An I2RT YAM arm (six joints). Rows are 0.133 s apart.
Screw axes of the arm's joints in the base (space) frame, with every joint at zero. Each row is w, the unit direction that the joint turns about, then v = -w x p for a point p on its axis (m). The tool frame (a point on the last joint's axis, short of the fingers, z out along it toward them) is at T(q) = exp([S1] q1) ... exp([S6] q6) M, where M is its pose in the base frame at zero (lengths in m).
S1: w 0 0 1 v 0.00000 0.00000 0.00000
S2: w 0 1 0 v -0.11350 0.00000 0.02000
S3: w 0 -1 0 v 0.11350 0.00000 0.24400
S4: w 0 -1 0 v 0.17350 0.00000 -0.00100
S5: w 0 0 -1 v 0.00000 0.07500 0.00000
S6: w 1 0 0 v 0.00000 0.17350 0.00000
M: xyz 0.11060 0.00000 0.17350 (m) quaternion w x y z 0.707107 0 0.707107 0
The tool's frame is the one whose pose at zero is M.
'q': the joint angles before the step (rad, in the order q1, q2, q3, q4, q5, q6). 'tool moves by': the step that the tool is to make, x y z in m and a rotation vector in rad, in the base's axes. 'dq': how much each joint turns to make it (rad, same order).
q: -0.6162, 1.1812, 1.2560, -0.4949, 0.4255, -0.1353
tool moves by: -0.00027, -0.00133, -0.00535, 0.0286, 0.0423, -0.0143
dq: -0.0035, 0.0110, 0.0050, -0.0466, 0.0102, 0.0039
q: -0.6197, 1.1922, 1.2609, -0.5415, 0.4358, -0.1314
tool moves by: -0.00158, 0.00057, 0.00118, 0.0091, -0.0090, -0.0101
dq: -0.0015, -0.0029, 0.0052, -0.0131, 0.0018, 0.0167
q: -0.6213, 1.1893, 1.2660, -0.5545, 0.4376, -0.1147
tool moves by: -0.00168, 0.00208, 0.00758, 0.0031, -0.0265, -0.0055
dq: 0.0027, -0.0031, 0.0258, -0.0183, -0.0008, 0.0217
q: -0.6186, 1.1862, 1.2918, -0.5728, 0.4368, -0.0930
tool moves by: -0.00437, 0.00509, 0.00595, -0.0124, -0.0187, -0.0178
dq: 0.0097, -0.0195, 0.0068, -0.0100, 0.0244, 0.0142
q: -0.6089, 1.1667, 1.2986, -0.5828, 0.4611, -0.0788
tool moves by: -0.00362, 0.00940, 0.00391, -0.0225, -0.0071, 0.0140
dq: 0.0260, -0.0310, -0.0098, 0.0015, 0.0171, -0.0091
